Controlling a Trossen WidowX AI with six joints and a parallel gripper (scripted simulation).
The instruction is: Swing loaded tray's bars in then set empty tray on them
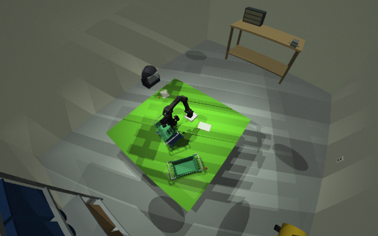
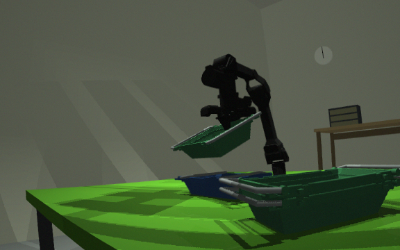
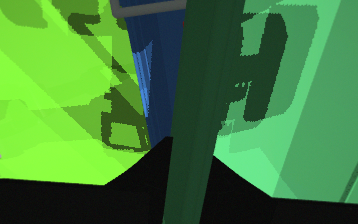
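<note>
Right now my gripper tip is 70 mm short of the green plastic tray and 30 mm to the left of it. Round my gripper tip: small red block: 520 mm to the left, 170 mm below, 130 mm ahead.
</note>
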